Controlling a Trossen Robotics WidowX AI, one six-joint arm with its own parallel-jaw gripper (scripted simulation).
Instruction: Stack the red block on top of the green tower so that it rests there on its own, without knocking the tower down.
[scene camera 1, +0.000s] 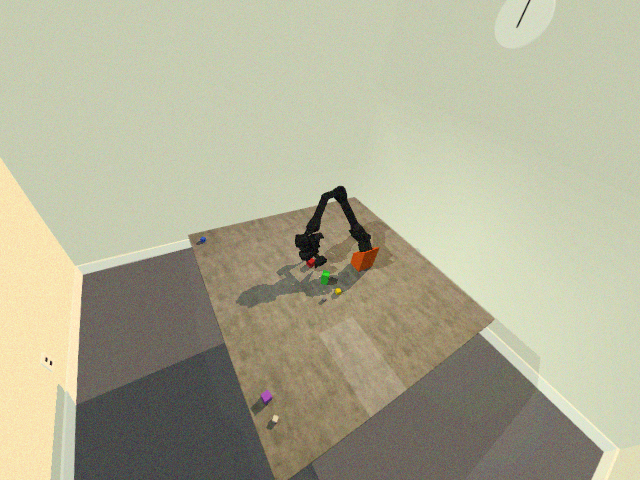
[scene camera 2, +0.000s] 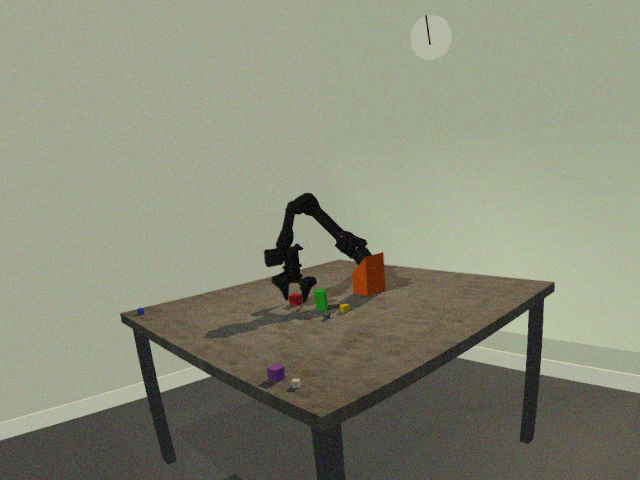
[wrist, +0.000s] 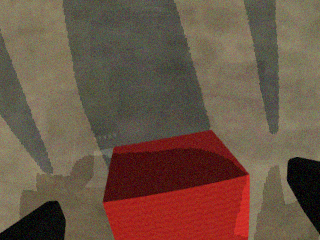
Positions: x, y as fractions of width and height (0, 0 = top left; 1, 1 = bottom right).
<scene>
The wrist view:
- my gripper: 0.56, 0.81
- red block: 0.61, 0.75
</scene>
